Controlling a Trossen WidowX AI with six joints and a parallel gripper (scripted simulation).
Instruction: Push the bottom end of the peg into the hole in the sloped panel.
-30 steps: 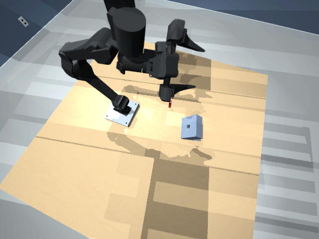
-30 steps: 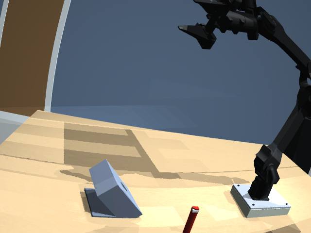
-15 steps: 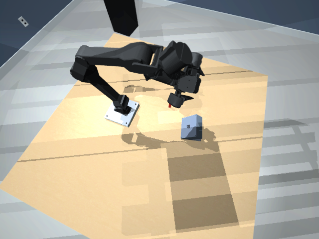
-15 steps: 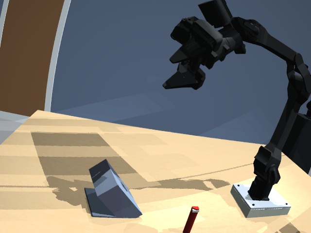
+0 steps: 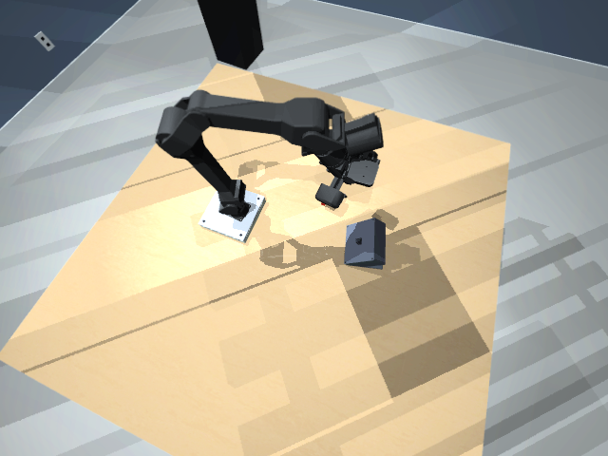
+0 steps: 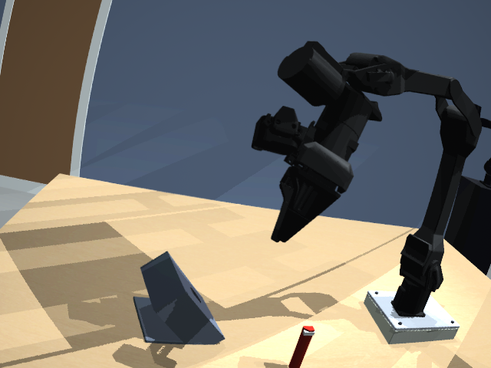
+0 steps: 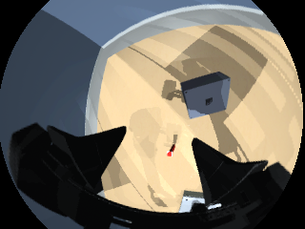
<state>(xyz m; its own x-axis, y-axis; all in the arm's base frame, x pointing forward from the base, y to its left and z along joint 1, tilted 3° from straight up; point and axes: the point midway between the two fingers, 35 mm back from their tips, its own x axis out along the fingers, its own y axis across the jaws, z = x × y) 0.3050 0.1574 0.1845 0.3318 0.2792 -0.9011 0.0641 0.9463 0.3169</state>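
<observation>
Now: gripper tip 70 mm past the red peg and 140 mm above it. From my gripper tip the other things lie so: sloped panel 100 mm ahead, 90 mm to the right, 160 mm below.
</observation>
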